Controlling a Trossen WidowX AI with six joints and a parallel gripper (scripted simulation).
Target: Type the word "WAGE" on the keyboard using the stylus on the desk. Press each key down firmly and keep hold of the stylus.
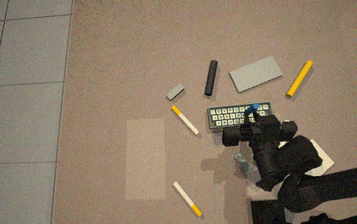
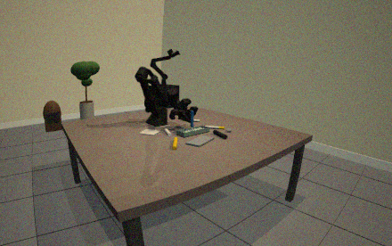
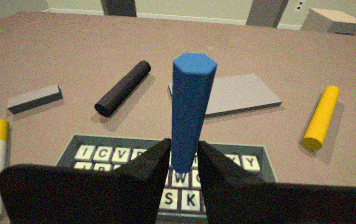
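The grey plate lies 140 mm ahead of my gripper tip, 70 mm to the right of it and 70 mm below it. From my gripper tip the other things lie so: blue stylus 20 mm below; then black cylinder 140 mm ahead, 80 mm to the left, 60 mm below; then yellow cylinder 90 mm ahead, 210 mm to the right, 60 mm below.
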